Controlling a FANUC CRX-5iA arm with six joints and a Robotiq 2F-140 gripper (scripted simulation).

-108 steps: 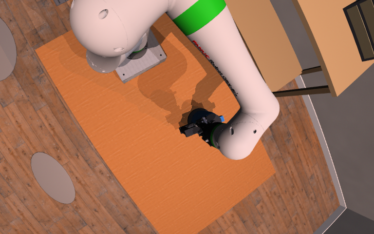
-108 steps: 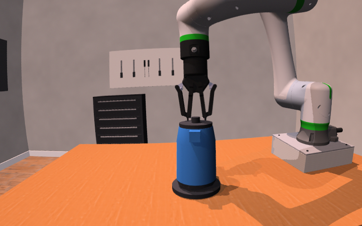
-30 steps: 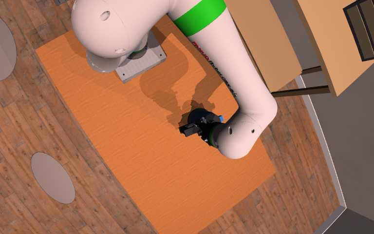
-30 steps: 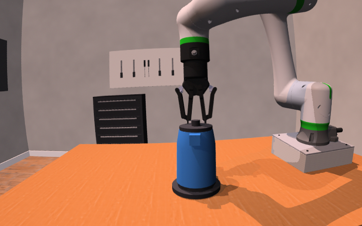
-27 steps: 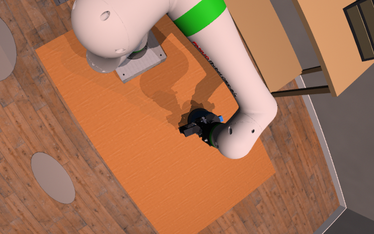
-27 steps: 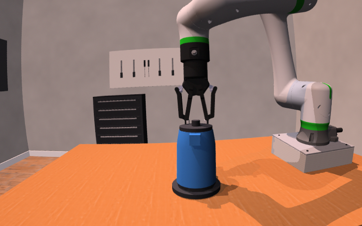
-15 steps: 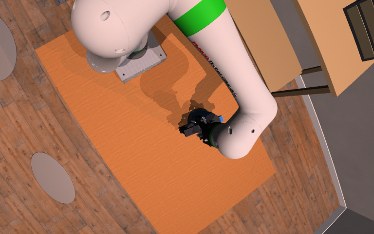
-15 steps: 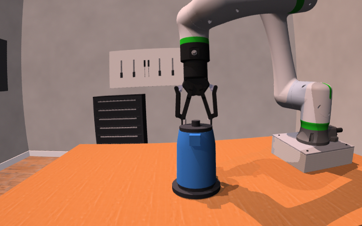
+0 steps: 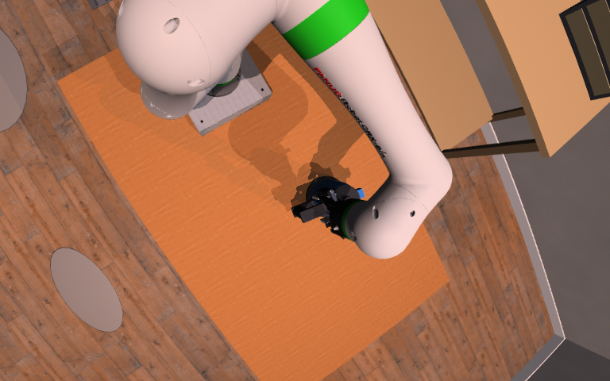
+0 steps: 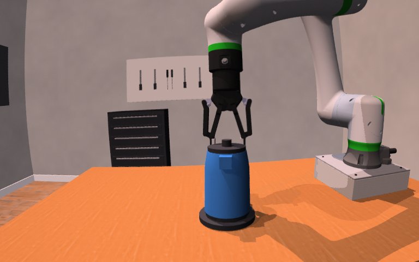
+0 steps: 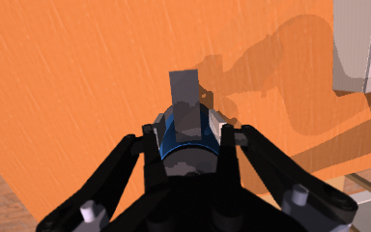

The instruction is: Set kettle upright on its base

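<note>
My gripper is now 1 cm short of the blue kettle, 3 cm to the right of it and 6 cm above it. Also, from my hand: dark round base: 1 cm ahead, 7 cm to the left, 16 cm below.
</note>
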